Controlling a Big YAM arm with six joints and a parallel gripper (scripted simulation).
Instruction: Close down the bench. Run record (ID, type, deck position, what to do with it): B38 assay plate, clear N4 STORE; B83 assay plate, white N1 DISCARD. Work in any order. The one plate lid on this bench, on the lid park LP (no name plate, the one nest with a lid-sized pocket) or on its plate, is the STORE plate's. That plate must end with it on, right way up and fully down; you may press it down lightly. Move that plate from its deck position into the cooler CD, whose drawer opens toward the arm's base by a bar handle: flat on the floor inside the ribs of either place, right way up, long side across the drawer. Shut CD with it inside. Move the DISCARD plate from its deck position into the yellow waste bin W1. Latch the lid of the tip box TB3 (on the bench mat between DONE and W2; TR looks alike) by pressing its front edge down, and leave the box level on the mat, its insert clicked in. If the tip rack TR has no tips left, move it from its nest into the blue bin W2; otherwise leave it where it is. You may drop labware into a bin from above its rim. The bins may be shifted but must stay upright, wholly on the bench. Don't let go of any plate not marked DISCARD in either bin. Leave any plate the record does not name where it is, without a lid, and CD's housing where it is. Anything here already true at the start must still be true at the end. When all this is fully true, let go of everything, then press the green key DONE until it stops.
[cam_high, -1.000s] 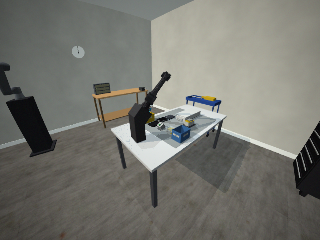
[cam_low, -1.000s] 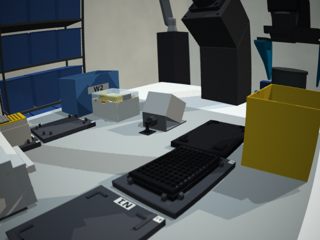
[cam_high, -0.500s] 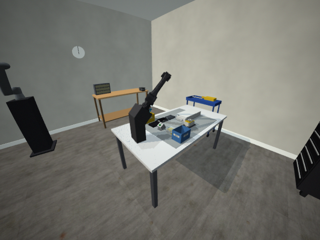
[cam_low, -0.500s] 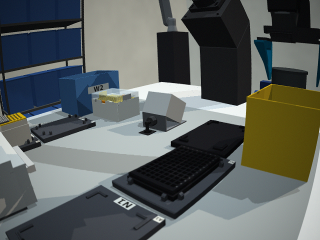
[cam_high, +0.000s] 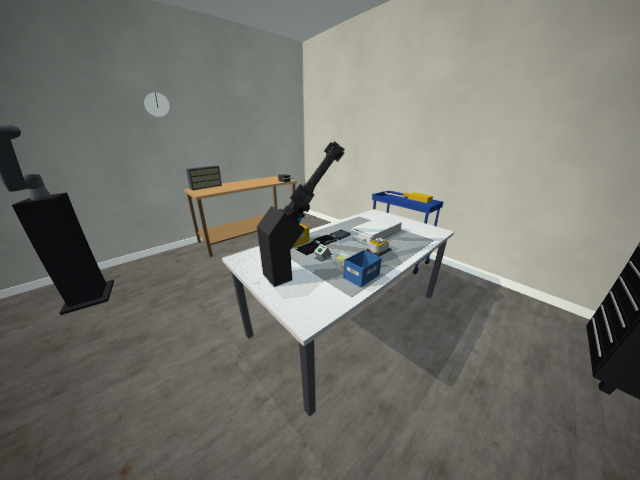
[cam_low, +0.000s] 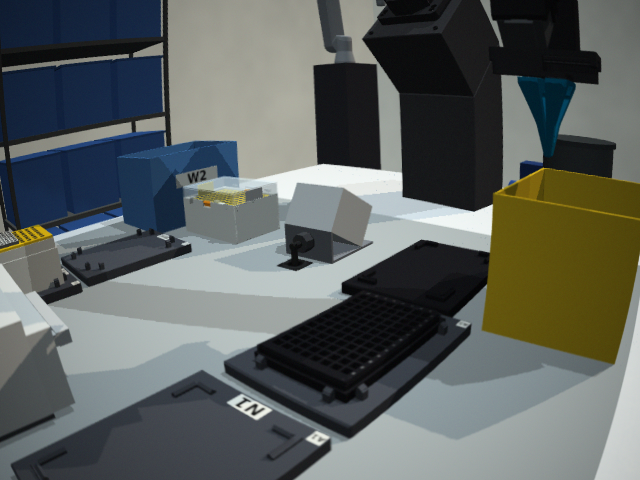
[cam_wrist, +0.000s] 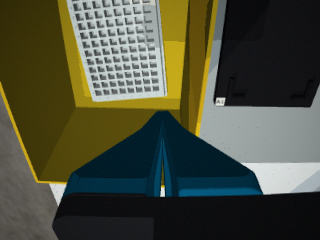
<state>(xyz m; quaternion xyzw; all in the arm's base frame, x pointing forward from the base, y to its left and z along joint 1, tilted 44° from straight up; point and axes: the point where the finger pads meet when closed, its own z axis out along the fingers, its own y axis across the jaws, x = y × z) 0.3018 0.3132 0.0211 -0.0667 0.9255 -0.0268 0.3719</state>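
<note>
Now: hand 28 cm to the left of the grey done key housing, 10 cm above it and 2 cm short of it. From my hand the other things lie so: yellow bin W1: 11 cm below, 4 cm to the left; white plate: 14 cm below, 4 cm to the left, 1 cm behind; black lid park: 15 cm below, 12 cm to the right, 2 cm ahead.
</note>
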